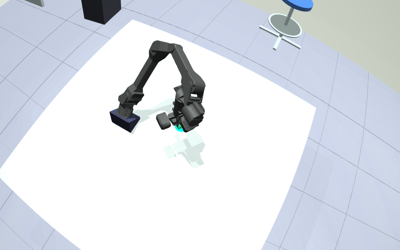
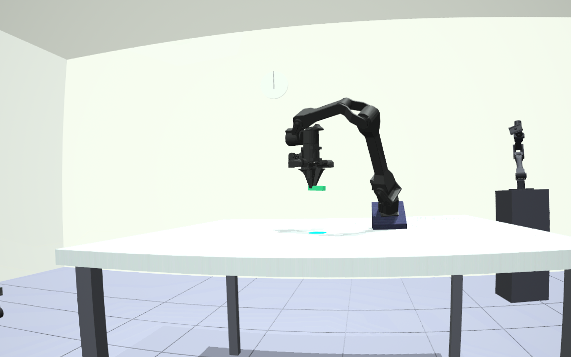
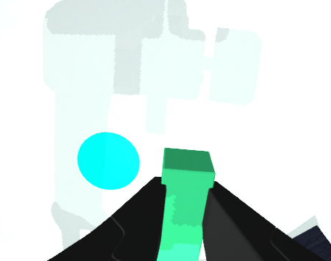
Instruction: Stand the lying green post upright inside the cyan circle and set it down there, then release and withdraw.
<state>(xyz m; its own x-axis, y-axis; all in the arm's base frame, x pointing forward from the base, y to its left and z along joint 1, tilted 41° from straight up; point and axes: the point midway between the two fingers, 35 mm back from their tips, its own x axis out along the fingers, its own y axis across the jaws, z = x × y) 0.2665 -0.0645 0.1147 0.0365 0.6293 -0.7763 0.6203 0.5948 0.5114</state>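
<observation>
Now: the cyan circle 150 mm below my gripper tip, 80 mm to the left of it and 20 mm behind it. From my gripper tip the other things lie so: green post 20 mm behind, 10 mm to the left.
</observation>
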